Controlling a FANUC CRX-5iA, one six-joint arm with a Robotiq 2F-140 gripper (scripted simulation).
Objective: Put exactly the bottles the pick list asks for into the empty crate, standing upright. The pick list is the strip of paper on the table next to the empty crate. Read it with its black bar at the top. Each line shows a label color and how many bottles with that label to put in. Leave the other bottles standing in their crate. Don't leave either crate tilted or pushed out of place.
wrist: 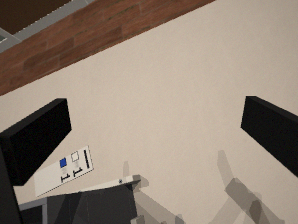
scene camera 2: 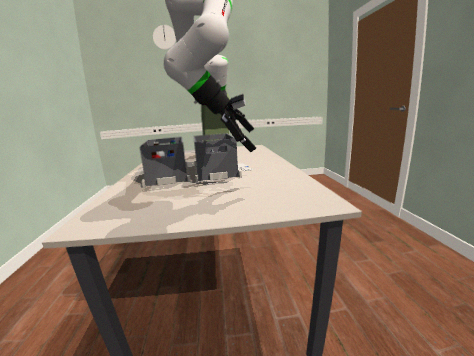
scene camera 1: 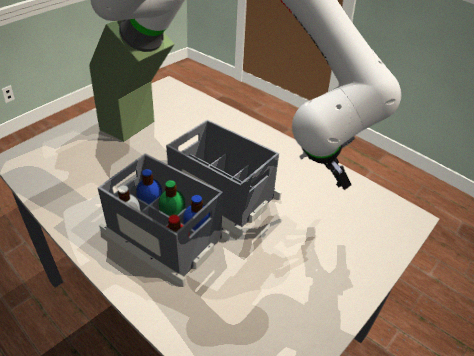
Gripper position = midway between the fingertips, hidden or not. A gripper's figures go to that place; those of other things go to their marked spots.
Scene:
My gripper (wrist: 156,113): 0.15 m from the lens. A pick list (wrist: 78,163) is 0.43 m from the lens.

